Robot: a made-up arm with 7 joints.
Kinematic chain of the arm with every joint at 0, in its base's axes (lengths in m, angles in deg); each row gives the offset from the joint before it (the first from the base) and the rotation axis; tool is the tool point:
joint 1: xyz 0 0 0.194 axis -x
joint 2: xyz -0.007 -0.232 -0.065 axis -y
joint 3: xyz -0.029 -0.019 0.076 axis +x
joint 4: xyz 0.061 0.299 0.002 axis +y
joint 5: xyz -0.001 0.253 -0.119 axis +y
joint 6: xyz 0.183 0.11 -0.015 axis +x
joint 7: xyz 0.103 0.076 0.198 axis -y
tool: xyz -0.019 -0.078 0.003
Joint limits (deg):
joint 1: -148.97..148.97
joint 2: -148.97..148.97
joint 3: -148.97..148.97
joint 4: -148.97..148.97
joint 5: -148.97..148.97
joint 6: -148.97..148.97
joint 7: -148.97..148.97
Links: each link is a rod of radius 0.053 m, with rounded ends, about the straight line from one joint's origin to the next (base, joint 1, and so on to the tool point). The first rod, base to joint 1, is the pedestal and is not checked.
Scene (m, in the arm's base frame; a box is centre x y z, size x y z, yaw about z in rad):
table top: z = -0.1
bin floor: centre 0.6 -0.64 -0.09 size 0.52 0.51 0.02 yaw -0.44
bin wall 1: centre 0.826 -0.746 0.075 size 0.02 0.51 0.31 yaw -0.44
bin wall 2: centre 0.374 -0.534 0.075 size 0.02 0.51 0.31 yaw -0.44
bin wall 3: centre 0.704 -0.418 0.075 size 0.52 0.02 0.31 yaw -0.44
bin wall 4: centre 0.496 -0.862 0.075 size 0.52 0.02 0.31 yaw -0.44
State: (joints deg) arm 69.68 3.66 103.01 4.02 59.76 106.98 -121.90
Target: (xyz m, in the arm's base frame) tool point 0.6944 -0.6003 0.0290
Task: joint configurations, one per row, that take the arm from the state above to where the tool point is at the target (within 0.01 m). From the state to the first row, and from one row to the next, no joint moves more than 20 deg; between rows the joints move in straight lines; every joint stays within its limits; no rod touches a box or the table.
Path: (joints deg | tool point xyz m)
1: 78.13 -15.42 106.58 0.01 56.07 112.23 -124.92 | 0.2772 0.5161 0.2842
2: 86.58 -34.50 110.15 -4.00 52.37 117.48 -127.93 | 0.4966 0.3950 0.2411
3: 95.04 -53.58 113.71 -8.00 48.68 122.73 -130.95 | 0.6584 0.1945 0.2474
4: 103.49 -72.66 117.28 -12.01 44.98 127.98 -133.97 | 0.7317 -0.0439 0.3311
5: 111.94 -91.73 120.85 -16.02 41.29 133.22 -136.99 | 0.6973 -0.2615 0.4956
6: 120.39 -110.81 124.42 -20.03 37.59 138.47 -140.00 | 0.5529 -0.3993 0.7142
7: 128.84 -129.89 127.99 -24.03 33.90 143.72 -143.02 | 0.3165 -0.4146 0.9343
8: 137.30 -148.97 131.56 -28.04 30.21 148.97 -146.04 | 0.0242 -0.2959 1.0908
9: 117.44 -136.78 132.77 -30.47 30.56 148.97 -142.65 | 0.1750 -0.5502 0.9446
10: 97.58 -124.60 133.98 -32.90 30.92 148.97 -139.26 | 0.3167 -0.7158 0.7274
11: 77.72 -112.41 135.20 -35.33 31.27 148.97 -135.87 | 0.4437 -0.7805 0.4907
12: 57.86 -100.22 136.41 -37.75 31.63 148.97 -132.48 | 0.5515 -0.7592 0.2806
13: 38.01 -88.04 137.62 -40.18 31.98 148.97 -129.08 | 0.6359 -0.6860 0.1253
14: 18.15 -75.85 138.84 -42.61 32.34 148.97 -125.69 | 0.6944 -0.6003 0.0291

